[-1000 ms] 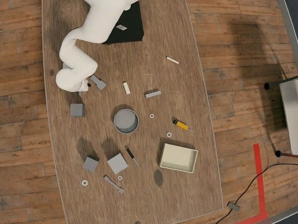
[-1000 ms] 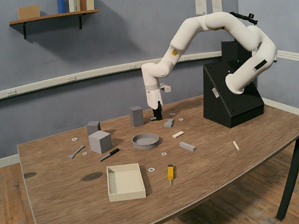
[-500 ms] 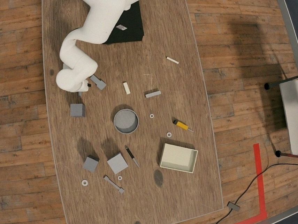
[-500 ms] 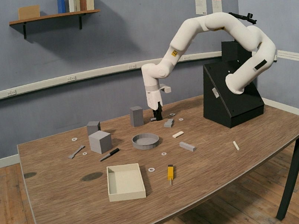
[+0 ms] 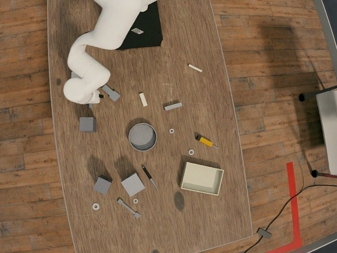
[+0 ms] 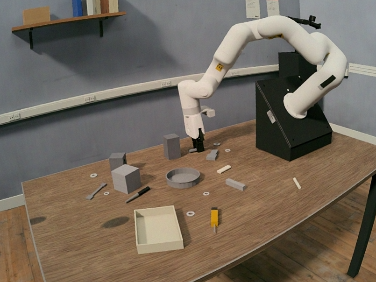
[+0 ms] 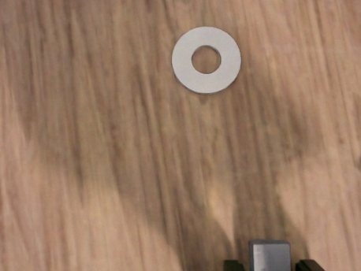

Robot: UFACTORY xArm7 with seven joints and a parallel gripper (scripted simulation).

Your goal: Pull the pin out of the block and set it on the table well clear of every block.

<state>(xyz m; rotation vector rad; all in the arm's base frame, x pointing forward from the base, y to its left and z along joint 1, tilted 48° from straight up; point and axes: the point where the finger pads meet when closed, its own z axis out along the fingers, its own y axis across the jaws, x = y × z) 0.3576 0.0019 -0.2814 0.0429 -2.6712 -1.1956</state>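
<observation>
The grey pin is 2 cm below my hand and 1 cm ahead of it. Also, from my hand: tall grey block 11 cm ahead, 3 cm above, 1 cm to the right; round grey dish 21 cm to the left, 18 cm ahead, 1 cm below; white cylinder 23 cm to the left, 2 cm below, 2 cm ahead.
</observation>
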